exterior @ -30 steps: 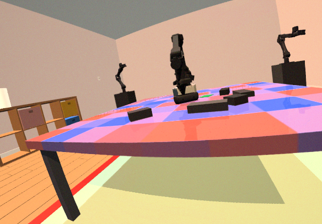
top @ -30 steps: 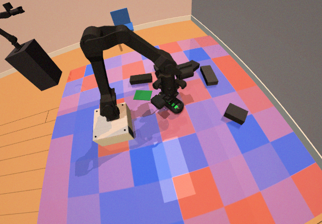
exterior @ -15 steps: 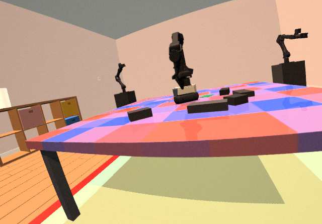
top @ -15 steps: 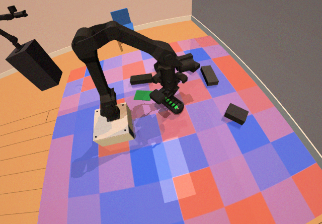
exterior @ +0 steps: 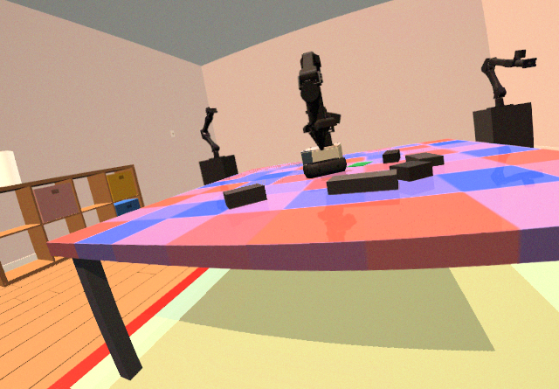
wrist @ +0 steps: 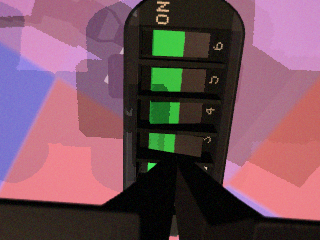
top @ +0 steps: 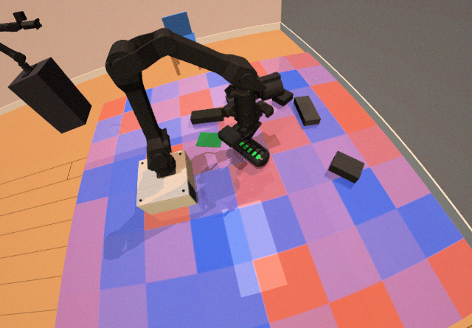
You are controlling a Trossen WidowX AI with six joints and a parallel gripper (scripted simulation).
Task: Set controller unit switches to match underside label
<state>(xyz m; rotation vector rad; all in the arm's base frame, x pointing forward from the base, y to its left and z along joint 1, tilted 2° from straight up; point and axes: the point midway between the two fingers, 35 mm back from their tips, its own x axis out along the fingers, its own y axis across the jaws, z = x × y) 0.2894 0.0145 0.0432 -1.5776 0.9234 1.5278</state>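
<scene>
Right now my gripper tip is 13 cm past the flat green square, 12 cm to the right of it and 9 cm above it. The rest, counted from my gripper tip: small cube 24 cm ahead, 23 cm to the left, 7 cm below.
</scene>
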